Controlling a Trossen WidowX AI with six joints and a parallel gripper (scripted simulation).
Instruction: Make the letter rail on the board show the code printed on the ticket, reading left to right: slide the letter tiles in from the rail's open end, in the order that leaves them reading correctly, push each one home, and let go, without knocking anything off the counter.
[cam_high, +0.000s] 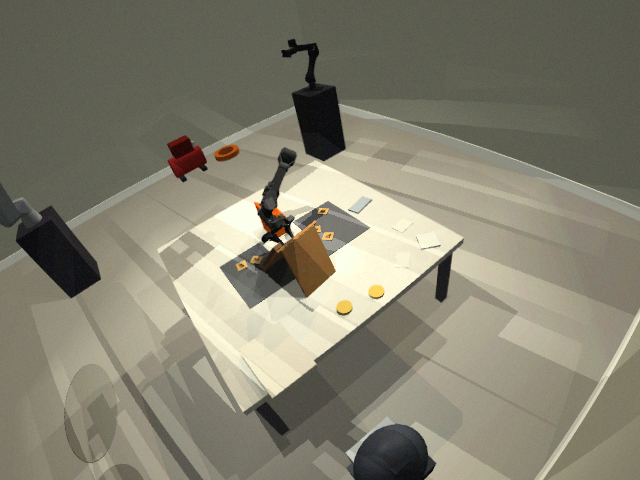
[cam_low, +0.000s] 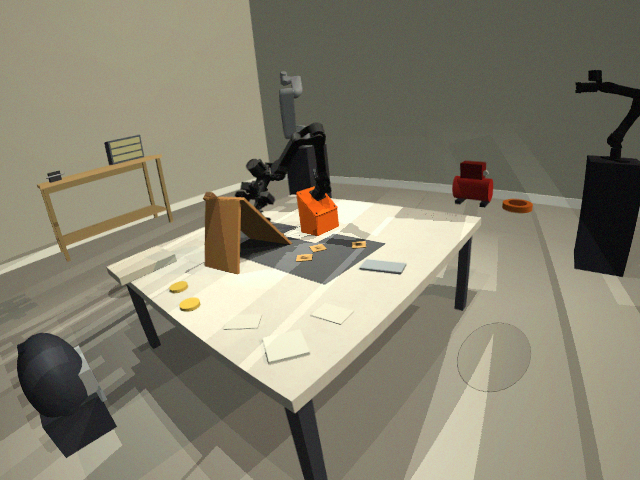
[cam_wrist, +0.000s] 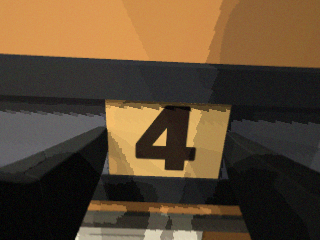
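The white ticket is 70 mm below my gripper tip, 60 mm behind it and 10 mm to the left of it. The rest, counted from my gripper tip: letter tile (right at my gripper tip); pale stone block (380 mm to the right, 370 mm ahead, 150 mm below); dark mat (170 mm below, 160 mm behind, 70 mm to the left).
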